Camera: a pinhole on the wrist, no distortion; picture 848 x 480 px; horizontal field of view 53.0 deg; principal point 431.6 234.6 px. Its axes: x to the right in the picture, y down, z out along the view. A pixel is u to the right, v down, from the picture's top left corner.
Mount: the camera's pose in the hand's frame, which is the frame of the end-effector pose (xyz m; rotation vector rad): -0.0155 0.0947 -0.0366 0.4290 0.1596 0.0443
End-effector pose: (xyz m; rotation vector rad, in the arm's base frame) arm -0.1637 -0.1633 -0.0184 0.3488 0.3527 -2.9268
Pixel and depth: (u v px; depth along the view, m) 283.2 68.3 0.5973
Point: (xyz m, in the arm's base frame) -0.2946 -0.0249 0.4824
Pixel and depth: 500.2 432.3 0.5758
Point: -0.3958 -0.2987 0.4540
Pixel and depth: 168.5 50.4 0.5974
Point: -0.2235 0.0016 0.5122
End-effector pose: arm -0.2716 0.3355 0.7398 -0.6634 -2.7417 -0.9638
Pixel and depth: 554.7 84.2 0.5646
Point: -0.5156 0.4988 0.3381
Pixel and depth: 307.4 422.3 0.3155
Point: -0.2524 0.5260 0.5308
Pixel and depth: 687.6 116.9 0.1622
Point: -0.3195 0.4224 0.6913
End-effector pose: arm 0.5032 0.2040 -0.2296 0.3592 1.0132 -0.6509
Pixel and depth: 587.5 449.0 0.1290
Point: 0.6206 0.1998 -0.2116
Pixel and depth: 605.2 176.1 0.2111
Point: 0.6178 0.1033 -0.2137
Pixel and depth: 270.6 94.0 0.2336
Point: 0.5783 0.0893 -0.1303
